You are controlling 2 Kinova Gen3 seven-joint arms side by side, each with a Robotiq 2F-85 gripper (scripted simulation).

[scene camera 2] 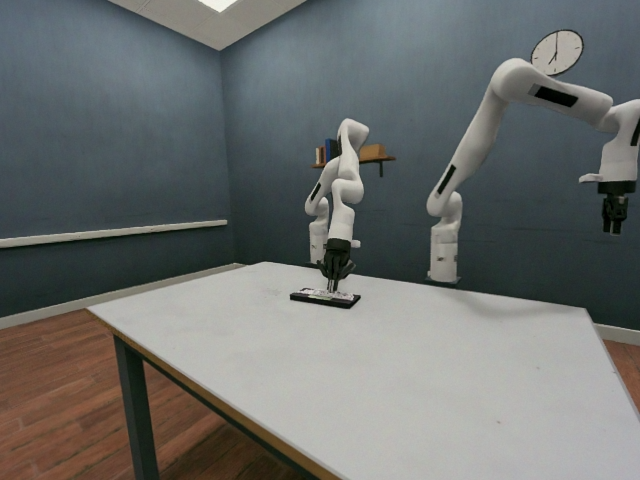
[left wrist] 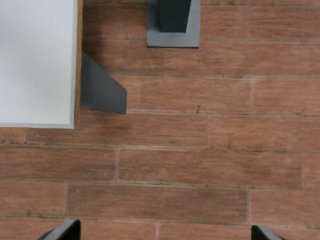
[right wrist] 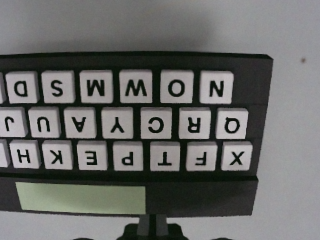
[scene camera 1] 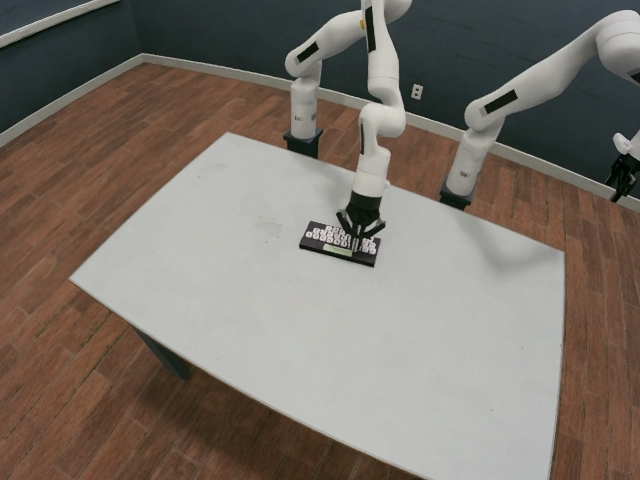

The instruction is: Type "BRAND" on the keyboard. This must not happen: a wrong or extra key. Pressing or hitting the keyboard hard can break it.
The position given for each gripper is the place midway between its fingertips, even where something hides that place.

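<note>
The right gripper (scene camera 1: pixel 354 250) can be seen in scene camera 2 (scene camera 2: pixel 331 293) too. The left gripper (scene camera 2: pixel 611 233) is visible as well, and so is a key (right wrist: pixel 80 122).
</note>
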